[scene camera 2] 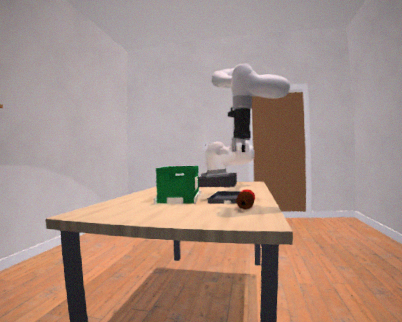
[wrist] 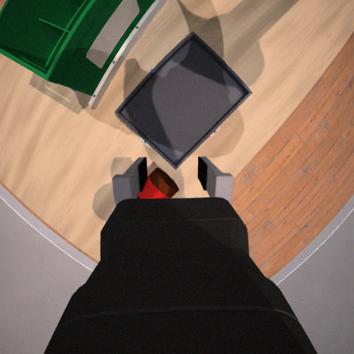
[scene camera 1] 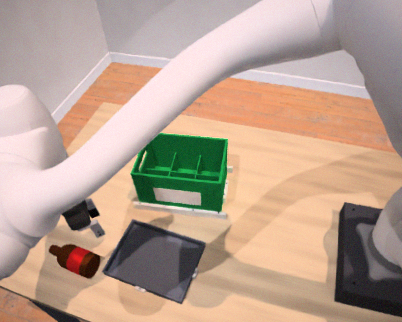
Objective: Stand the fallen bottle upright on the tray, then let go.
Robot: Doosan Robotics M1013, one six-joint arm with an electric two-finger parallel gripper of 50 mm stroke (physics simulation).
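Where they show: gripper, fingertip midpoint: [scene camera 2: 238, 152] [scene camera 1: 98, 225]; arm's base, origin of the base link: [scene camera 2: 217, 175] [scene camera 1: 393, 252].
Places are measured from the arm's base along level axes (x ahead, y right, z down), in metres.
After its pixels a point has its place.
The brown bottle with a red label [scene camera 1: 77, 260] {x 0.891, y -0.078, z 0.005 m} [scene camera 2: 246, 199] {x 0.987, y -0.050, z 0.026 m} [wrist: 158, 185] lies on its side on the table beside the dark grey tray [scene camera 1: 194, 271] {x 0.560, y -0.057, z 0.062 m} [scene camera 2: 212, 201] {x 0.784, y 0.076, z 0.067 m} [wrist: 237, 104], its base end towards the tray in scene camera 1. In the wrist view its base and part of the label show; the arm's dark housing hides the rest. The tray lies flat and holds no bottle. My gripper [scene camera 1: 95, 219] {x 0.784, y -0.055, z -0.167 m} [scene camera 2: 239, 148] {x 0.784, y -0.055, z -0.167 m} [wrist: 172, 167] is open and empty, and hangs above the table, higher than the bottle. In the wrist view the bottle's base shows below, nearer the left finger.
A green crate with compartments [scene camera 1: 212, 192] {x 0.520, y 0.145, z -0.052 m} [scene camera 2: 177, 185] {x 0.762, y 0.244, z -0.012 m} [wrist: 70, 82] stands beside the tray, with a white strip along its foot. The robot's dark base [scene camera 1: 345, 255] {x 0.139, y -0.012, z 0.001 m} [scene camera 2: 225, 180] {x 0.152, y -0.053, z 0.026 m} stands at the other end of the table. The table edge [scene camera 2: 170, 234] {x 1.177, y 0.226, z 0.098 m} runs near the bottle.
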